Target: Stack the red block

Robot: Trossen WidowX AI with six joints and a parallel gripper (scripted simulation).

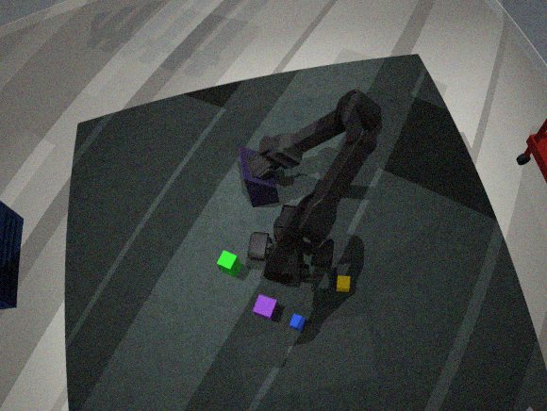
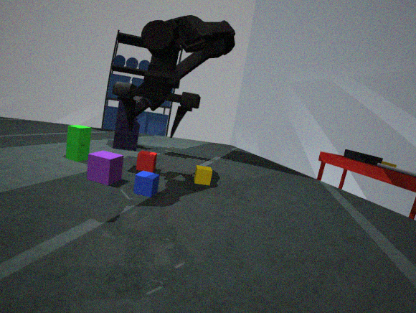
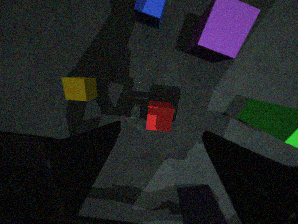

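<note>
Right now the red block is 1 cm behind my gripper tip and 6 cm below it. Also, from my gripper tip: yellow block: 7 cm ahead, 11 cm to the left, 7 cm below; then blue block: 13 cm ahead, 3 cm to the right, 7 cm below; then purple block: 8 cm ahead, 10 cm to the right, 6 cm below.
</note>
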